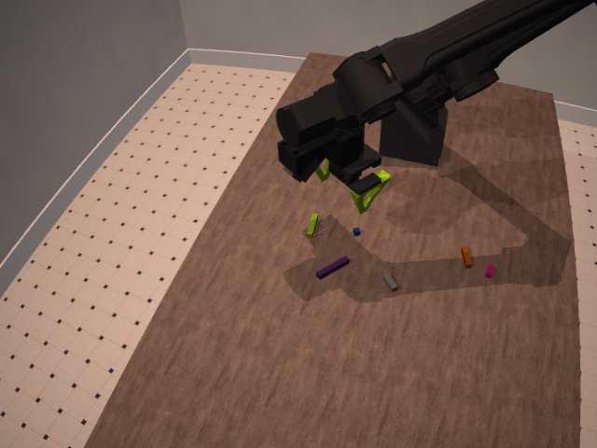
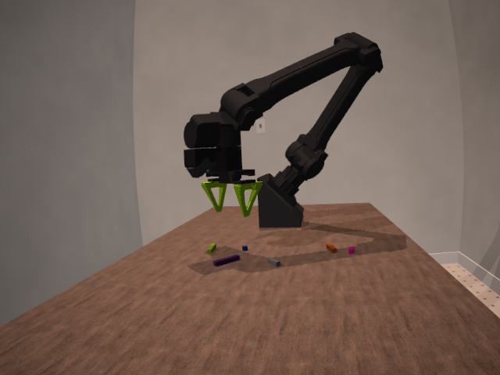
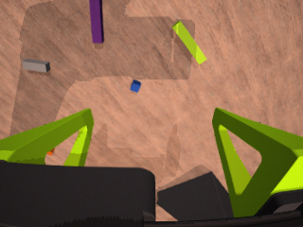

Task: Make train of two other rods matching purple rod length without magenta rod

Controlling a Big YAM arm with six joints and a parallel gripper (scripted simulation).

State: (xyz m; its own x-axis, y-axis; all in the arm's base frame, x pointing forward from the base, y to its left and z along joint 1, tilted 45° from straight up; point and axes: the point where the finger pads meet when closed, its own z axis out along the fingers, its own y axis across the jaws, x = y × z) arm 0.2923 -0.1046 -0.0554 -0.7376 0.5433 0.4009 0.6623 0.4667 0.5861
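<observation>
My gripper is now 5 cm to the left of the lime rod and 9 cm above it. Also, from my hand: grey rod: 10 cm ahead, 9 cm to the left, 9 cm below; then blue rod: 3 cm to the left, 9 cm below; then purple rod: 9 cm ahead, 9 cm below.
</observation>
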